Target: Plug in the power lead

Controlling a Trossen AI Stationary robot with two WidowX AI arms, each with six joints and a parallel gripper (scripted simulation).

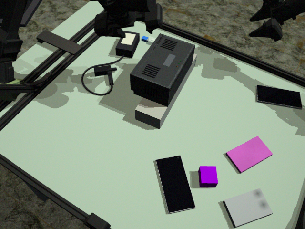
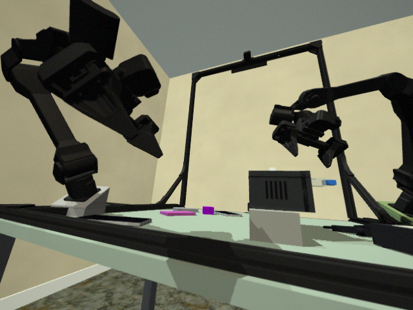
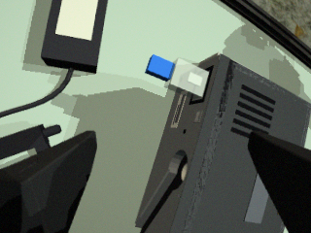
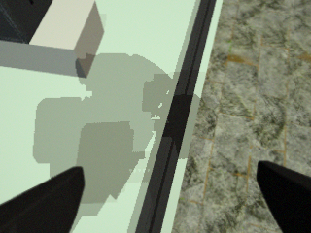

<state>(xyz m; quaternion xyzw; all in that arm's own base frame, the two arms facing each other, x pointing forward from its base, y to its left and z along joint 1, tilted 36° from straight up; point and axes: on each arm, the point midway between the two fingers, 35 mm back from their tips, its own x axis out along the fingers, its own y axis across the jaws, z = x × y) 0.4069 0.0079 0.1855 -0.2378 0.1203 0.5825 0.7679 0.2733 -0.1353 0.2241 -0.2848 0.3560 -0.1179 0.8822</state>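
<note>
My left hand is 9 cm above the white plug, 6 cm short of it and 5 cm to the left of it. The rest, counted from my left hand: purple cube 34 cm behind, 24 cm to the right, 18 cm below.
</note>
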